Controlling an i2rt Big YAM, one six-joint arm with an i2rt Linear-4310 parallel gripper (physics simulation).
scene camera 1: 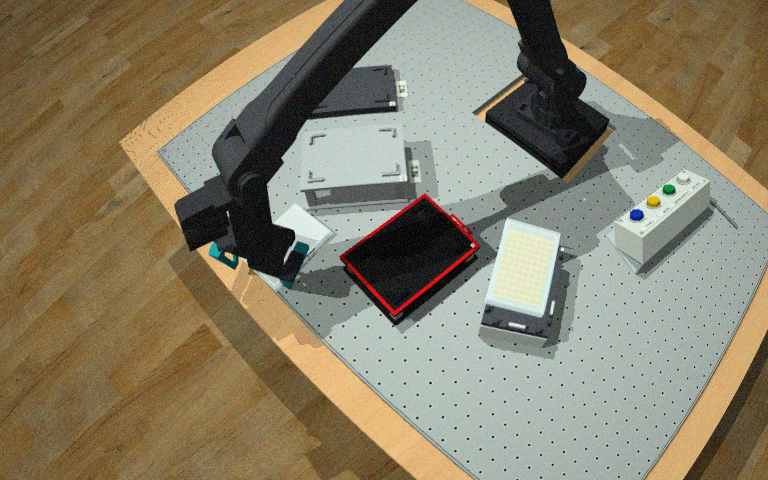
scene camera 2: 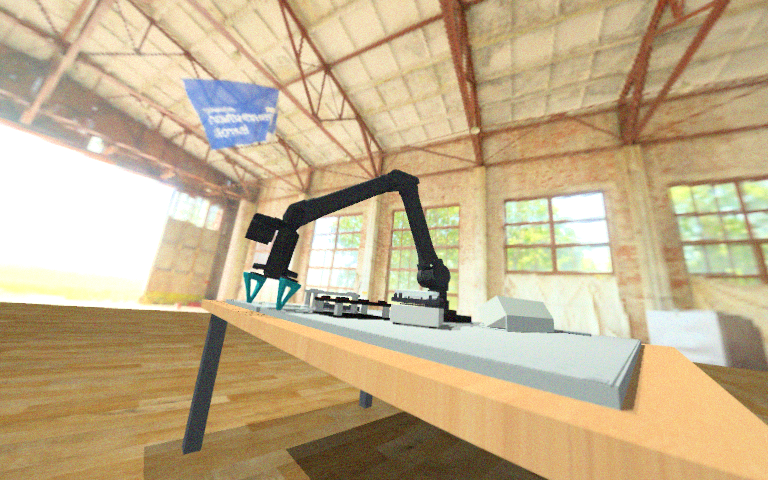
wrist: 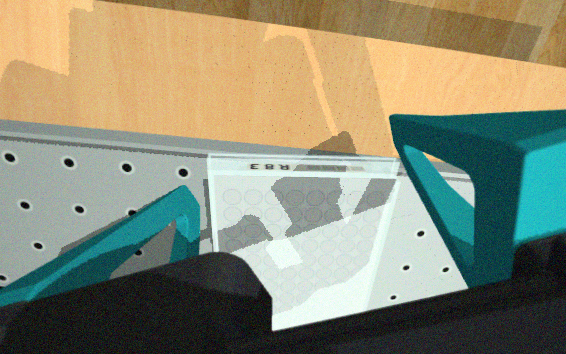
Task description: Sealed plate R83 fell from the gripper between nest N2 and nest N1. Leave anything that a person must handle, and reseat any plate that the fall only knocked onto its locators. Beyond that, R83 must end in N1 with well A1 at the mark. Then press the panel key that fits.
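Places are measured from the arm's base along level axes (x ahead, y left, z up), in millimetres.
Pixels of known places: gripper, fingertip midpoint: (scene camera 1: 262,276) (scene camera 2: 263,306) (wrist: 285,164); arm's base, origin of the base link: (scene camera 1: 551,119).
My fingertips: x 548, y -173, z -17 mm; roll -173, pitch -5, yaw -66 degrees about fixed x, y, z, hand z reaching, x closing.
Ahead of a thing's pixels: the offset from my fingertips to its middle. "*": to the spot under its first point.
Clear plate R83 @(dz +3, dx -61, dy -9 mm) (scene camera 1: 305,221) (wrist: 320,197) lies on the perforated board near the table edge; its label reads upside down in the wrist view. My gripper (scene camera 1: 257,271) (scene camera 2: 265,305) (wrist: 285,164) is open above it, a finger on either side, with nothing held; the gripper body hides part of the plate. A raised light grey nest @(dz +29, dx -228, dy -18 mm) (scene camera 1: 356,155) with corner locators and a dark nest @(dz +7, dx -367, dy -165 mm) (scene camera 1: 365,84) behind it carry no plate. Their small labels cannot be read. A panel @(dz +38, dx -503, dy +451 mm) (scene camera 1: 631,243) has blue @(dz +60, dx -438, dy +408 mm) (scene camera 1: 636,215), yellow @(dz +60, dx -486, dy +423 mm) (scene camera 1: 653,202), green @(dz +60, dx -534, dy +438 mm) (scene camera 1: 668,189) and white @(dz +60, dx -582, dy +452 mm) (scene camera 1: 683,176) keys.
A black, red-rimmed rectangular unit @(dz +19, dx -163, dy +156 mm) (scene camera 1: 407,254) stands between R83 and a plate with pale yellow wells @(dz +69, dx -234, dy +306 mm) (scene camera 1: 523,271). That plate rests on a dark holder @(* dz +51, dx -152, dy +323 mm) (scene camera 1: 498,321) on a light block @(* dz +20, dx -160, dy +355 mm) (scene camera 2: 416,314), leaving one holder end exposed. The arm base (scene camera 1: 543,133) stands behind.
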